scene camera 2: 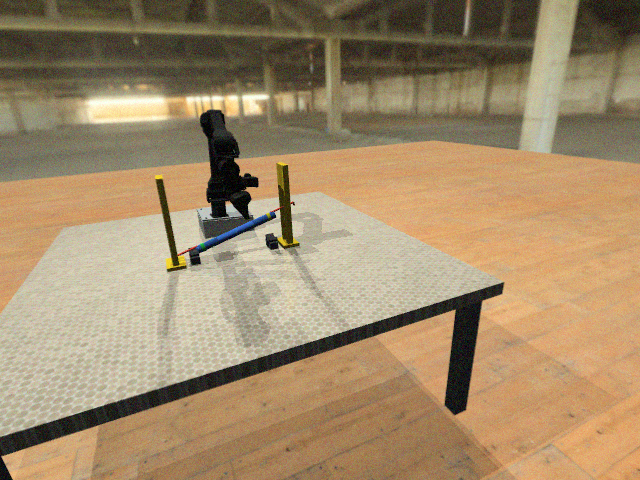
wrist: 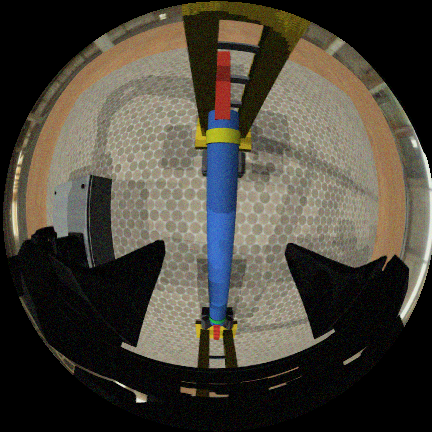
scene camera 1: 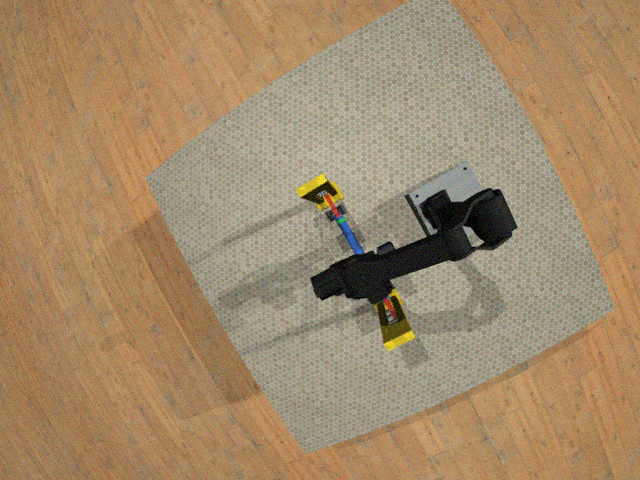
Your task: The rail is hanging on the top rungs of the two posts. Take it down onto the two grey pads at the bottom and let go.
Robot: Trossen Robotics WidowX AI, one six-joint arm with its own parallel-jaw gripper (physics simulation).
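Where they show: gripper, fingertip midpoint: (scene camera 2: 244,215) (wrist: 227,249); arm's base at its link origin: (scene camera 2: 219,215) (wrist: 77,249) (scene camera 1: 433,208).
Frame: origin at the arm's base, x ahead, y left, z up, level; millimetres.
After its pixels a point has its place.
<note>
The rail (scene camera 1: 351,238) @(x 252, y -62, z 2 mm) (scene camera 2: 232,233) @(x 269, y -20, z 6 mm) (wrist: 221,220) @(x 261, y 48, z 33 mm), blue with red end tips, slants. Its green-banded end is low at one dark grey pad (scene camera 1: 336,212) (scene camera 2: 194,257); whether it rests fully there is unclear. Its yellow-banded end is high, its red tip reaching between the uprights of the right-hand post (scene camera 2: 284,206) @(x 304, y 168, z 80 mm) (wrist: 200,65) @(x 248, y 174, z 85 mm), above the other pad (scene camera 2: 271,241) (wrist: 204,165). The left-hand post (scene camera 2: 166,219) @(x 279, y -222, z 98 mm) (wrist: 203,350) @(x 220, y -205, z 4 mm) stands at the low end. My gripper (scene camera 2: 246,215) @(x 263, y 32, z 60 mm) (wrist: 227,249) @(x 263, y 32, z 60 mm) is open above the rail's middle, one finger on each side; scene camera 1 hides its fingertips under the arm.
The arm's grey base (scene camera 1: 448,180) @(x -83, y -42, z 1 mm) (scene camera 2: 222,226) @(x 45, y -3, z -35 mm) (wrist: 75,205) @(x 9, y 79, z -5 mm) stands to one side of the rail. The yellow posts rise from the patterned table top (scene camera 1: 361,103) @(x -26, y -408, z -75 mm) (scene camera 2: 129,310) @(x 481, y -370, z -74 mm) on both sides of the gripper. The arm (scene camera 1: 418,258) @(x 157, y 6, z 381 mm) crosses above the rail in scene camera 1.
</note>
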